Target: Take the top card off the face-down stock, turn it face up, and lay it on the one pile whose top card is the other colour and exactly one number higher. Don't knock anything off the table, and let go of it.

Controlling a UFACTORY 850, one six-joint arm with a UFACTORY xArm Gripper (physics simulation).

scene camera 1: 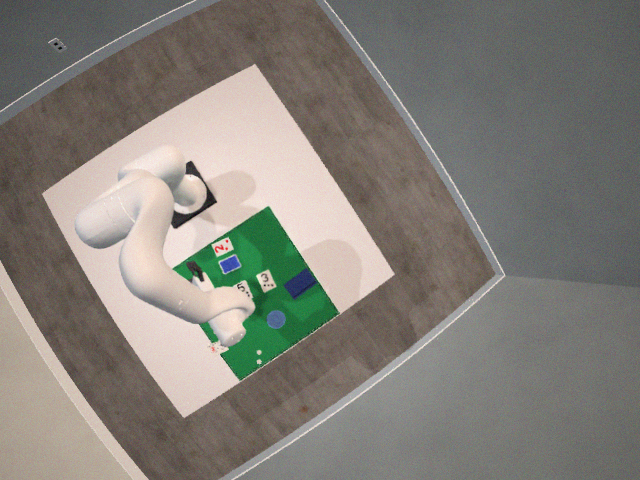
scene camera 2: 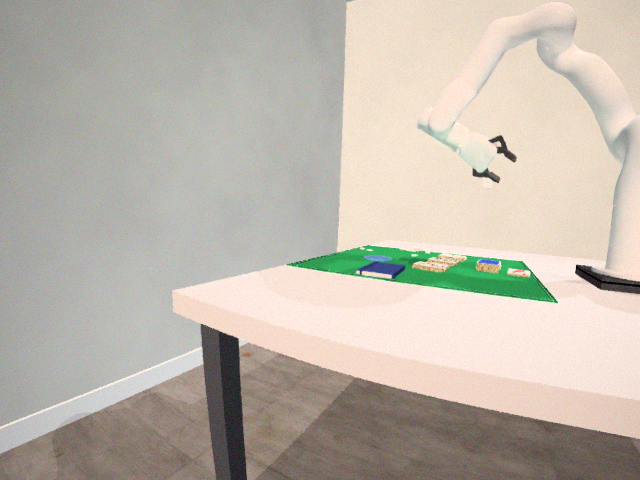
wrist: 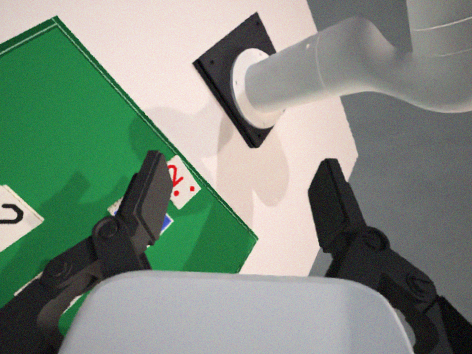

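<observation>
The face-down stock (scene camera 1: 230, 264) (scene camera 2: 488, 265) (wrist: 166, 224) is a blue-backed stack, partly behind a finger in the wrist view. A face-up red 2 (scene camera 1: 222, 246) (scene camera 2: 518, 272) (wrist: 186, 186) lies beside it. The pile topped by a black 3 (scene camera 1: 266, 280) (scene camera 2: 430, 266) (wrist: 16, 201) and the pile topped by a black 5 (scene camera 1: 241, 288) (scene camera 2: 443, 261) stand on the green mat (scene camera 1: 268, 227) (scene camera 2: 496, 289) (wrist: 65, 100). A third pile (scene camera 2: 452, 257) is hidden by the arm in scene camera 1; its number is unreadable. My gripper (scene camera 1: 195, 270) (scene camera 2: 504, 169) (wrist: 241, 171) is open and empty, high above the table, tilted toward the robot's base.
A dark blue box (scene camera 1: 300, 283) (scene camera 2: 382, 269) and a flat blue disc (scene camera 1: 276, 319) (scene camera 2: 377, 257) are on the mat. Small white pieces (scene camera 1: 258, 356) (scene camera 2: 364, 249) sit near its edge. Red-marked cards (scene camera 1: 216, 348) (scene camera 2: 413, 250) lie at the mat's far side from the box.
</observation>
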